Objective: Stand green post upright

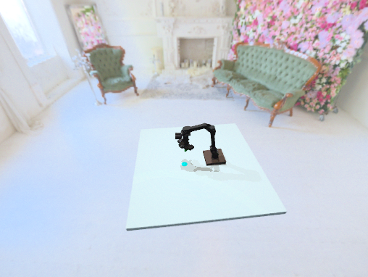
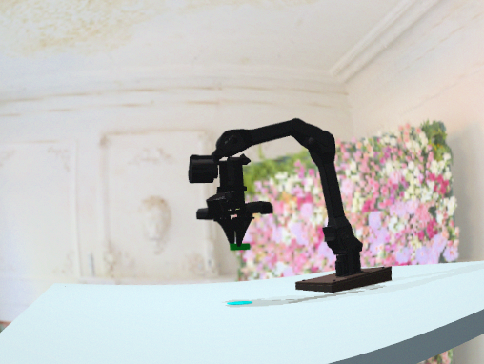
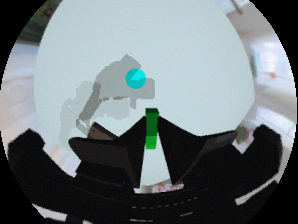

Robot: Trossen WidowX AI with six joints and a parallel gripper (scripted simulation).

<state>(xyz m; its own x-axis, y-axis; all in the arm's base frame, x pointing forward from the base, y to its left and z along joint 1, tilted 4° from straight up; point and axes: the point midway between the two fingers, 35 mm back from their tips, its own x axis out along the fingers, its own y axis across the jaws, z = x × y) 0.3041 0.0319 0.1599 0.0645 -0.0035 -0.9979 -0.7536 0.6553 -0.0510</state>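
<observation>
The cyan circle lies 14 cm below my gripper tip, 7 cm to the left of it and 1 cm ahead of it. Also, from my gripper tip: green post 2 cm to the right, 1 cm behind.
</observation>
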